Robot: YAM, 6 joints.
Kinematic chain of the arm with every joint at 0, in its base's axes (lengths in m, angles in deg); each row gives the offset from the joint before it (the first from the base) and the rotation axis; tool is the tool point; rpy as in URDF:
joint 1: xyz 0 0 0.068 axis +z
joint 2: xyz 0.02 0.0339 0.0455 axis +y
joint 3: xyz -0.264 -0.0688 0 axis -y
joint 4: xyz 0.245 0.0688 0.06 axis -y
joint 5: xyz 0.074 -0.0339 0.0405 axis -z
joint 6: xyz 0.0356 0 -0.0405 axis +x
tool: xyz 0 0 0 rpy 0 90 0
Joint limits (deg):
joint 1: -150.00..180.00
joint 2: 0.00..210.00
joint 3: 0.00..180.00
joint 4: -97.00..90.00
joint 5: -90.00..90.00
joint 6: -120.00..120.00
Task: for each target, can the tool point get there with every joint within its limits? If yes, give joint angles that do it. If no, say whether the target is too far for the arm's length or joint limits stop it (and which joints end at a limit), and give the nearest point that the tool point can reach.
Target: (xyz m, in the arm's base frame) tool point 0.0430 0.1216 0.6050
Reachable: yes | joints 59.47 77.64 139.18 -67.49 -44.07 100.92
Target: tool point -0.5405 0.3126 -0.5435
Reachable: no: too far | nearest point -0.3975 0.2299 -0.3127 | short by 0.284 m
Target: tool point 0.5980 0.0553 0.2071
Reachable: yes | joints 6.29 176.29 160.30 69.04 17.24 35.60
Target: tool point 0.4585 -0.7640 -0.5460
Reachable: no: too far | nearest point 0.2718 -0.4530 -0.2481 | short by 0.469 m
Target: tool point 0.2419 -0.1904 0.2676
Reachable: yes | joints -36.59 77.97 51.76 -1.08 14.21 -71.54
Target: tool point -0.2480 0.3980 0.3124
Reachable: yes | joints 118.00 114.78 90.48 27.71 -64.47 -47.11
